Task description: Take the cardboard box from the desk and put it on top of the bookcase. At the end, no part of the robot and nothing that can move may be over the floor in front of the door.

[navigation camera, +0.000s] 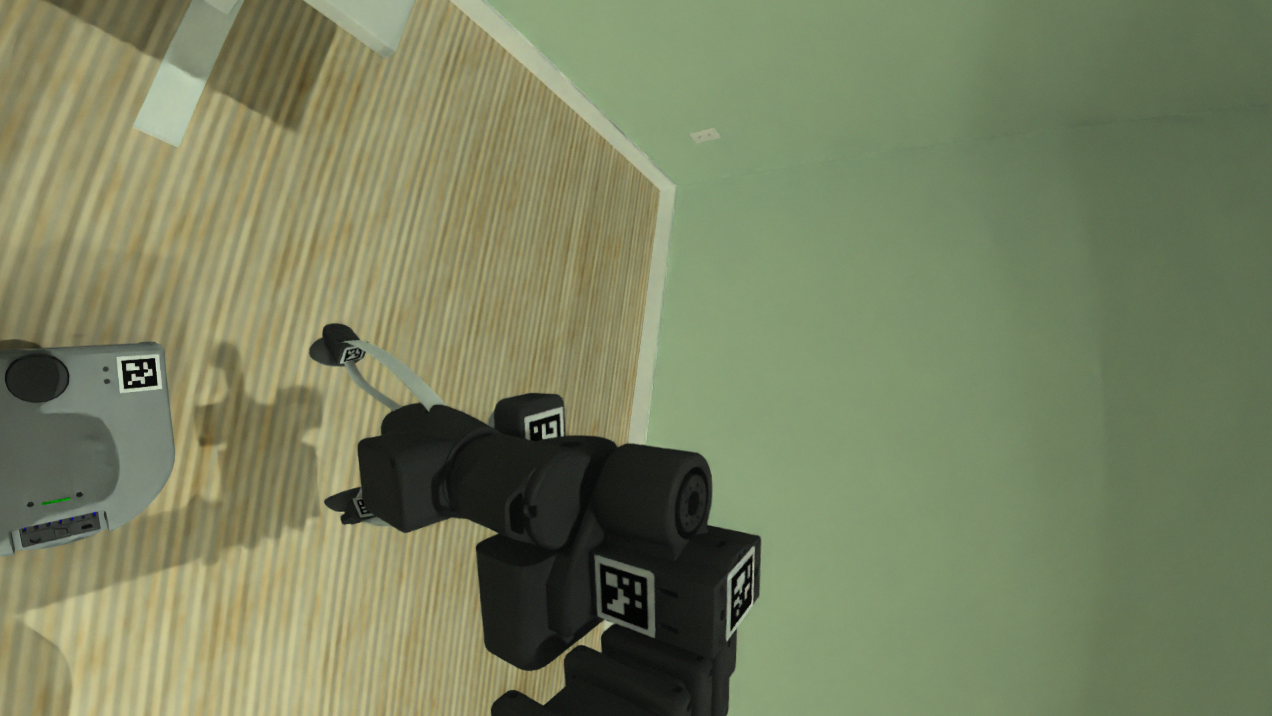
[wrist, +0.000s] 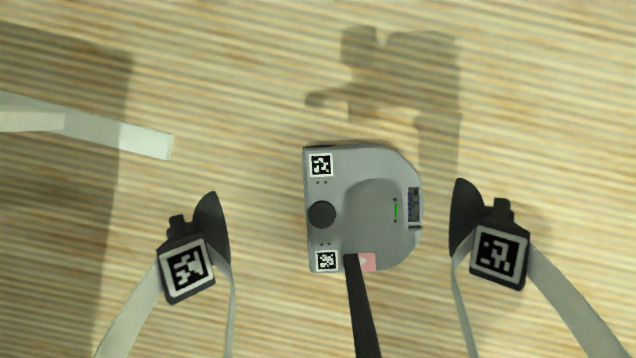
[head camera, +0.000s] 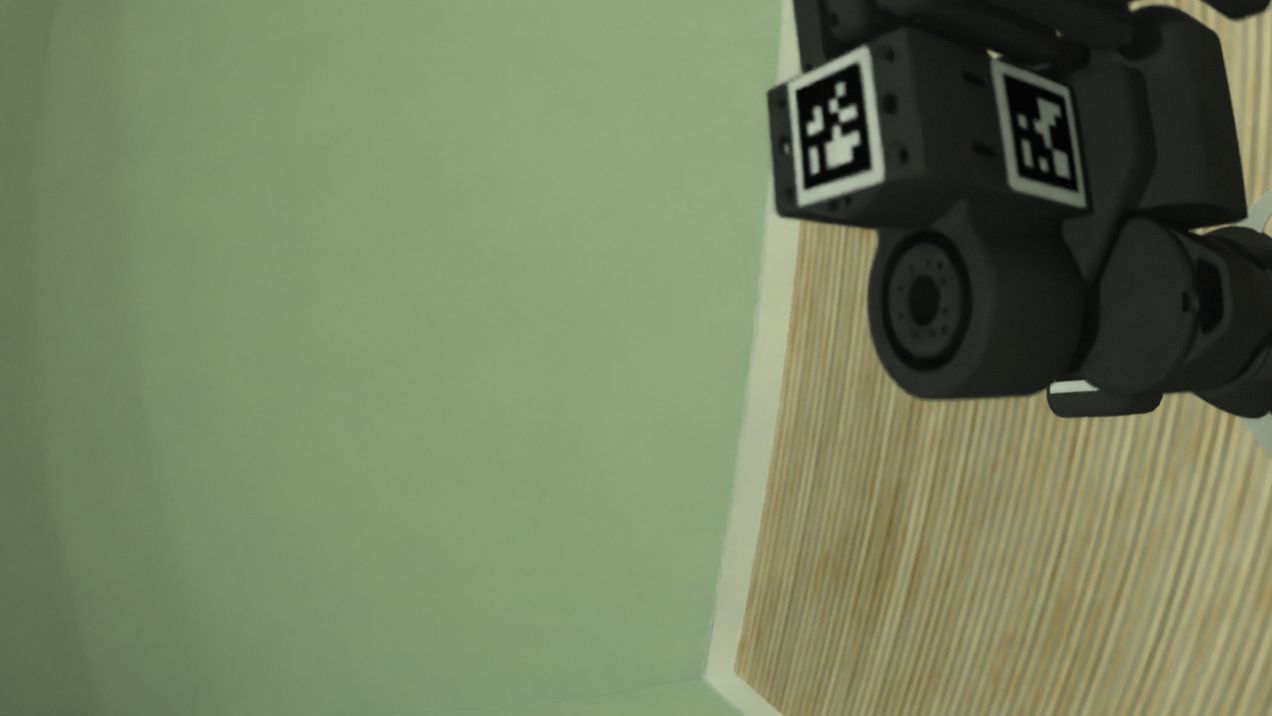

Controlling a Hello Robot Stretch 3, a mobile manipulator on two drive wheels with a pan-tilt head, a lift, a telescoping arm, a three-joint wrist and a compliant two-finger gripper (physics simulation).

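Pixels of known places: gripper, fingertip midpoint: point(navigation camera: 333, 422); robot's base, link origin: point(navigation camera: 39, 375).
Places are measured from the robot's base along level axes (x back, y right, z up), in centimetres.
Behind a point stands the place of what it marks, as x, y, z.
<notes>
My gripper point(navigation camera: 340, 425) @(2.2, 19.2, 81.4) point(wrist: 335, 211) @(2.2, 19.2, 81.4) is open and empty, its two fingers wide apart. It hangs above the wood-patterned floor, close to my own base. In the head camera view the wrist covers the upper right and the fingertips are cut off by the right edge. A pale corner of the desk point(navigation camera: 378, 22) @(-40.9, 29.2, 72.0) shows at the top of the navigation view. A pale foot of the desk point(navigation camera: 173, 102) @(-52.4, 21.6, 2.5) point(wrist: 145, 142) lies on the floor. The cardboard box, the bookcase and the door do not show in the current views.
My grey base point(navigation camera: 146, 435) @(10.9, 13.0, 16.0) point(wrist: 370, 165) stands on the striped floor point(head camera: 979, 569) @(-31.9, 123.8, 0.0). A green wall point(head camera: 400, 355) @(12.4, 192.3, 90.6) point(navigation camera: 872, 355) @(9.0, 193.3, 102.1) with a pale skirting board point(head camera: 752, 471) @(-14.2, 198.6, 4.8) runs beside the wrist and meets another wall at a corner. A wall socket point(navigation camera: 704, 135) @(-81.2, 183.6, 40.0) is near that corner.
</notes>
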